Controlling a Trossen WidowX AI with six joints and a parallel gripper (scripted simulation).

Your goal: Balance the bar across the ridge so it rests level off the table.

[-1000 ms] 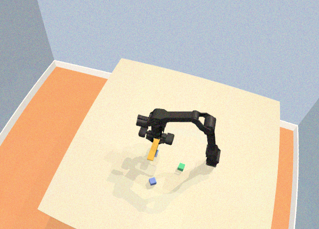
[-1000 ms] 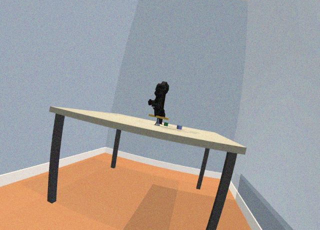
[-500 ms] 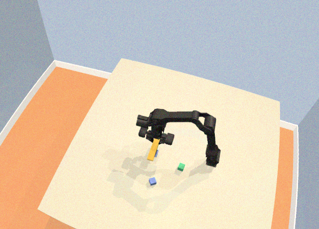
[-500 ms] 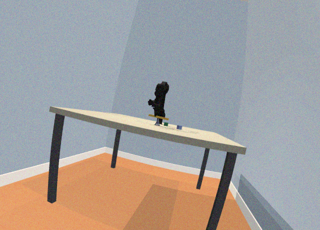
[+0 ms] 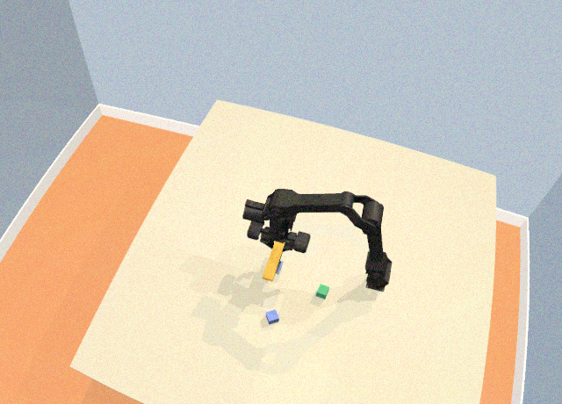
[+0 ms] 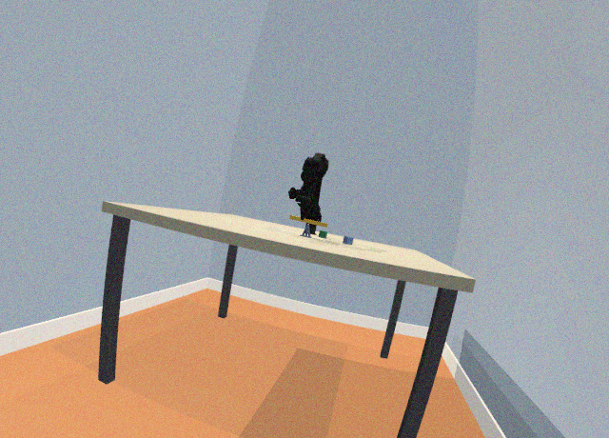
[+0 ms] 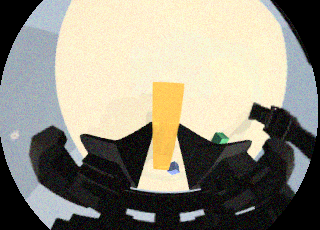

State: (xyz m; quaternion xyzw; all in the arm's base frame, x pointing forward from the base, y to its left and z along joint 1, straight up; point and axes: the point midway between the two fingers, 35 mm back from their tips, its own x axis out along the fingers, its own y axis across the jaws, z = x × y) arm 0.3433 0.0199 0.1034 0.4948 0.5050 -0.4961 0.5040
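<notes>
Right now my gripper tip is 30 mm to the right of the bar. Round my gripper tip: green cube: 180 mm behind, 80 mm to the left, 50 mm below; blue cube: 50 mm behind, 210 mm to the left, 50 mm below.
</notes>
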